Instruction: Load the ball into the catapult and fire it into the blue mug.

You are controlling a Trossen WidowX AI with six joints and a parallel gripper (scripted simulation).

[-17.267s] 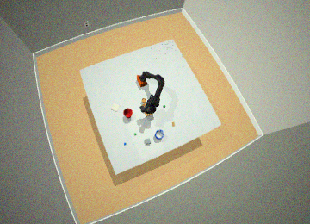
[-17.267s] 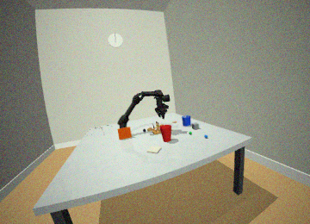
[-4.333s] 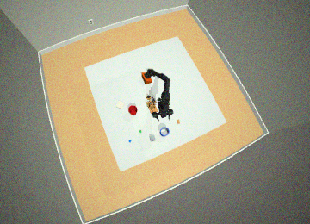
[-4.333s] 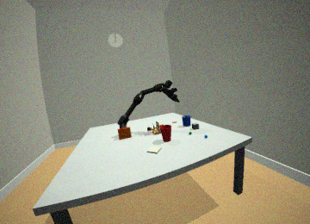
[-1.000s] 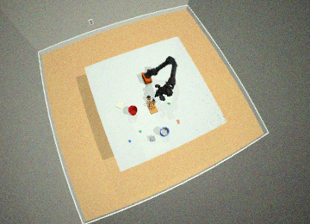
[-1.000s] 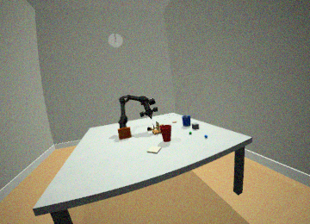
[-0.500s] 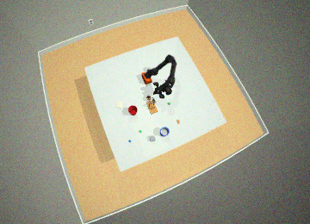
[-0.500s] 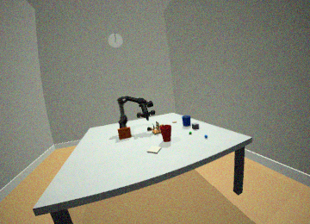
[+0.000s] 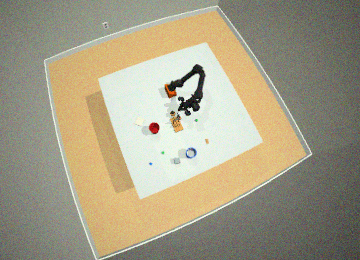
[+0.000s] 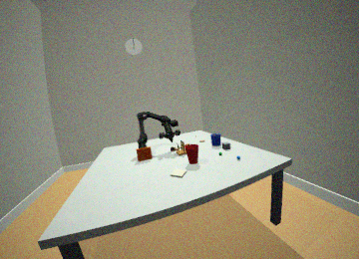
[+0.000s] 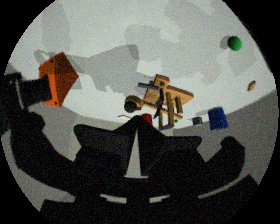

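The dark ball lies 40 mm to the right of my gripper tip, 40 mm below it and 20 mm behind it. Also, from my gripper tip: wooden catapult (50 mm below, 50 mm ahead, 30 mm to the right); red cup (270 mm to the right, 70 mm below, 50 mm ahead); cream flat square (350 mm to the right, 100 mm below, 100 mm behind).
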